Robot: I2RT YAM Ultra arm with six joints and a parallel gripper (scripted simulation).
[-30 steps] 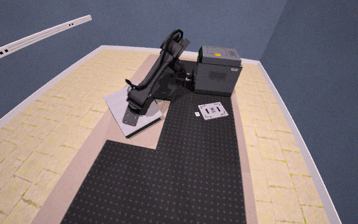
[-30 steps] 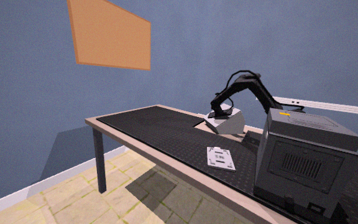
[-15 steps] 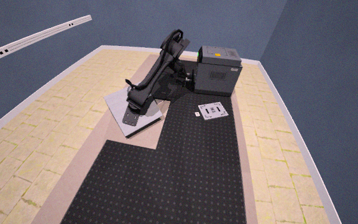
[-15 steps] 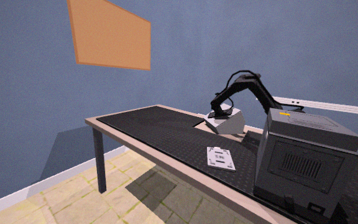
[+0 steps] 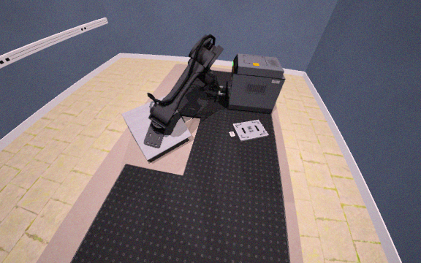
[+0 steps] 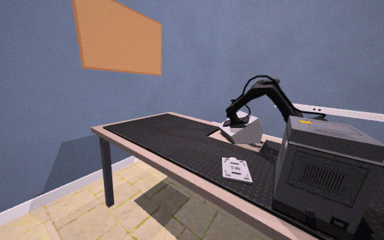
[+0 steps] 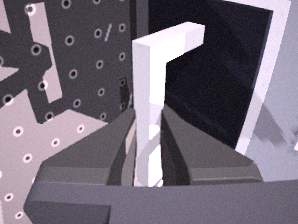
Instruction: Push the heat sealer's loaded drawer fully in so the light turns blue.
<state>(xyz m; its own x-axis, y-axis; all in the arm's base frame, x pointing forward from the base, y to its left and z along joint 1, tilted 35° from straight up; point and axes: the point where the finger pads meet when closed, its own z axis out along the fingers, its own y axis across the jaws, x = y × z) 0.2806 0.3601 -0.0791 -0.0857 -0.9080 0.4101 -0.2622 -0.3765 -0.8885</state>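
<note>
Now: the sealer drawer 100 mm ahead of my hand, 10 mm to the right of it and 10 mm below it. From my hand the other things lie so: white tag 290 mm to the right, 80 mm below, 60 mm ahead.
</note>
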